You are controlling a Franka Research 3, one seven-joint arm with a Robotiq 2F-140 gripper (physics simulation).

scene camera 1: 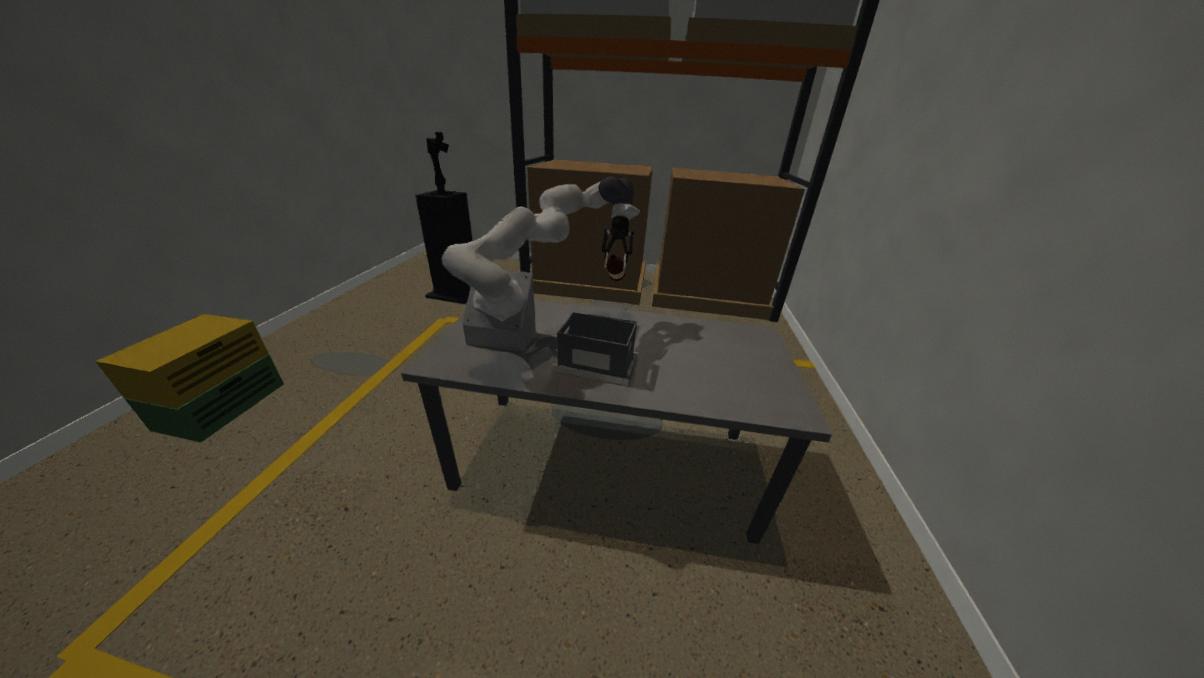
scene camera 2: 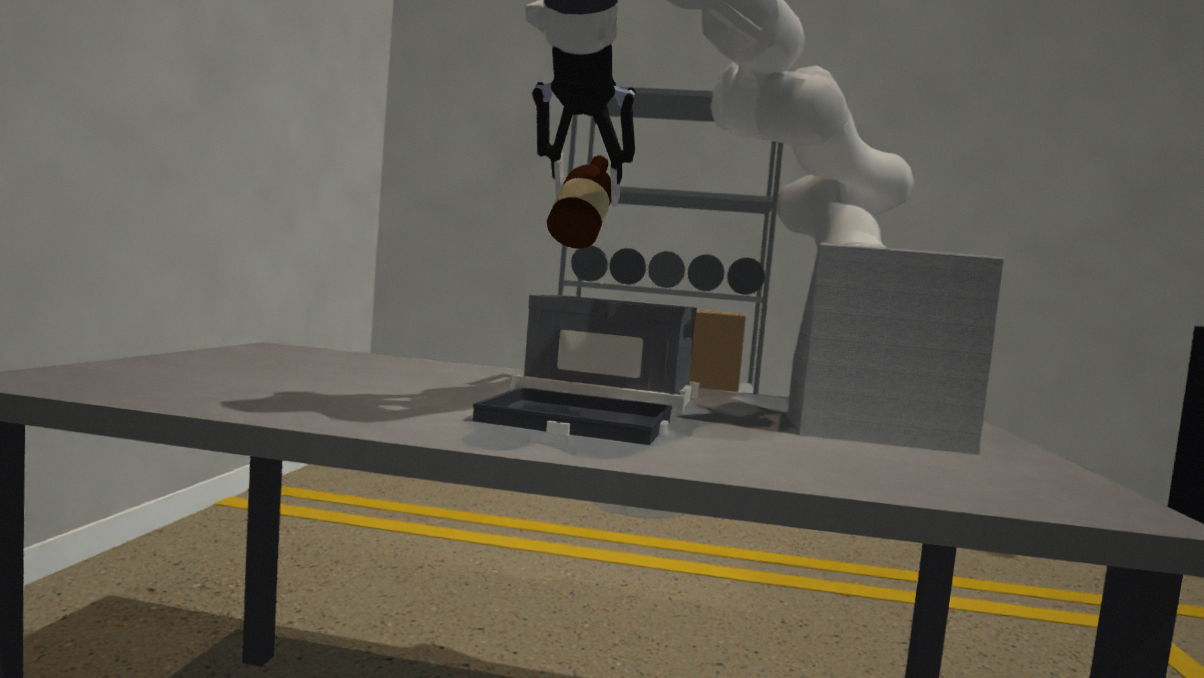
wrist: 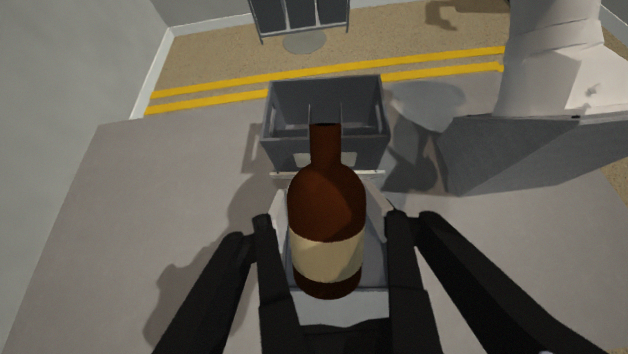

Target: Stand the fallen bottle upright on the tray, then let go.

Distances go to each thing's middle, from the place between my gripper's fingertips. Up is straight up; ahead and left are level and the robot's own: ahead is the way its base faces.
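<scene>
Pale rail [scene camera 2: 677, 401] 10 mm ahead of my hand, 170 mm to the right of it and 310 mm below it; brown bottle [scene camera 2: 578, 213] 10 mm below my hand and 20 mm to the left of it.
</scene>
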